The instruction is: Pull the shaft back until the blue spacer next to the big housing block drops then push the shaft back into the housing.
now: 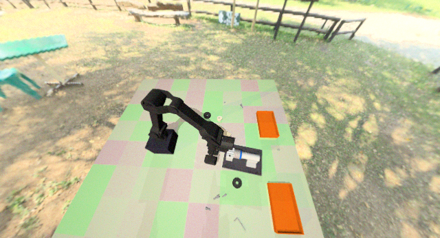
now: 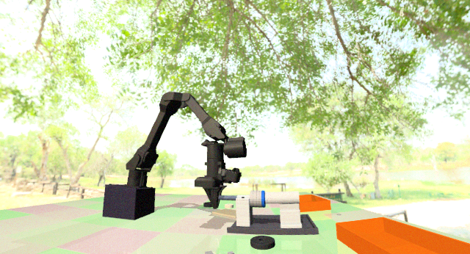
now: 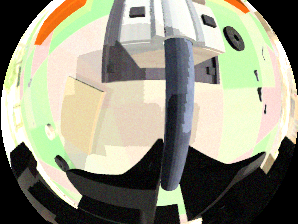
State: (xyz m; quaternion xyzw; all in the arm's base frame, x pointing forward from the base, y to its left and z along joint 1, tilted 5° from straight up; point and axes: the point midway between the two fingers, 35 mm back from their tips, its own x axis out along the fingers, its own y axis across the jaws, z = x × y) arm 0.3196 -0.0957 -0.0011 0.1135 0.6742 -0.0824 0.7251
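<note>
My gripper tip is now 60 mm short of the shaft, 20 mm to the left of it and 30 mm below it. Round my gripper tip: pale ring: 40 mm ahead, 250 mm to the left, 40 mm below; then blue spacer: 140 mm ahead, 40 mm to the right, 30 mm above.
</note>
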